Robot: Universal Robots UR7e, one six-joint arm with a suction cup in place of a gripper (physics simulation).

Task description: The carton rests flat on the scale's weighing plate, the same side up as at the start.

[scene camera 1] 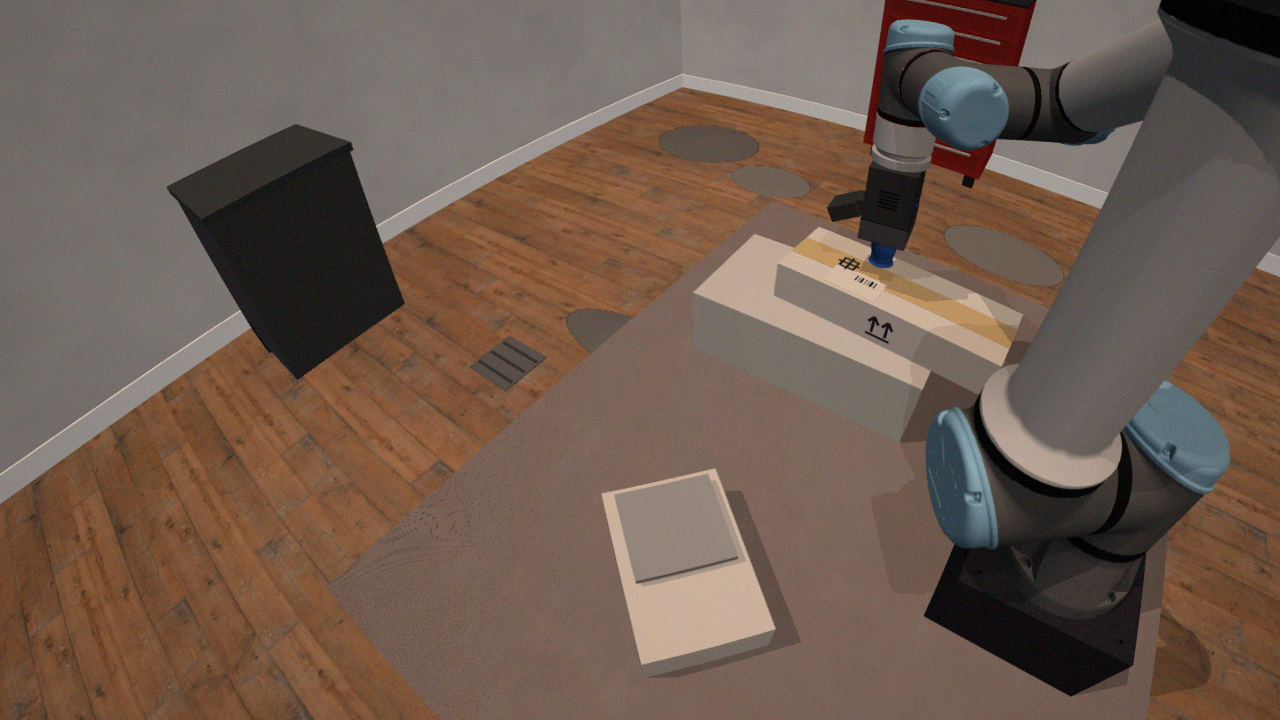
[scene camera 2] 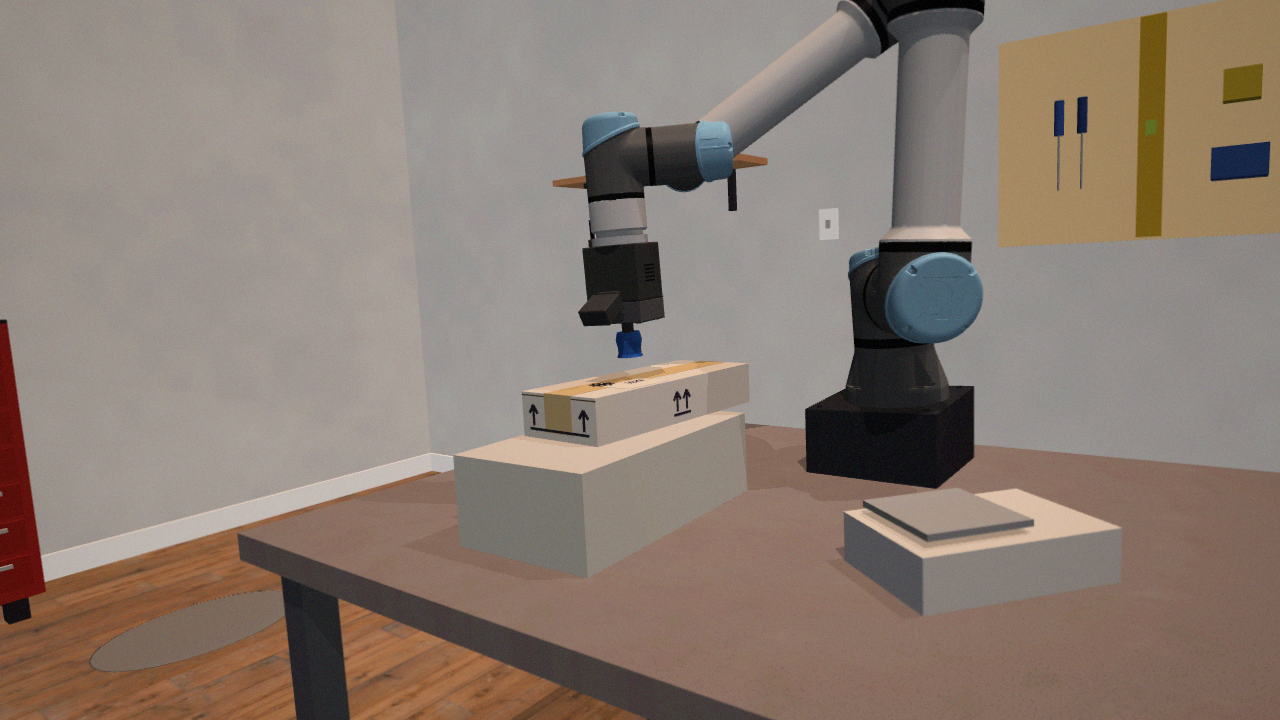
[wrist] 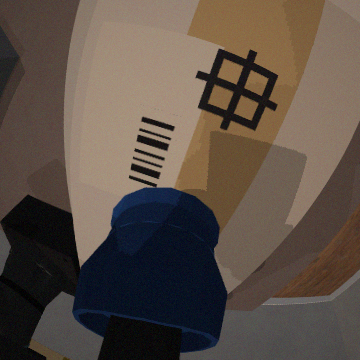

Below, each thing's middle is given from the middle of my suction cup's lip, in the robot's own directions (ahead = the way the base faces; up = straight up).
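My suction cup is 4 cm past the carton (scene camera 1: pixel 954 332), and it's 7 cm above it too. There's a pale block (scene camera 2: pixel 578 509) that's 6 cm ahead of my suction cup, 1 cm to the left of it and 16 cm below it. And the scale (scene camera 2: pixel 941 551), that's 6 cm ahead of my suction cup as well, but 45 cm to the left of it and 18 cm below it.
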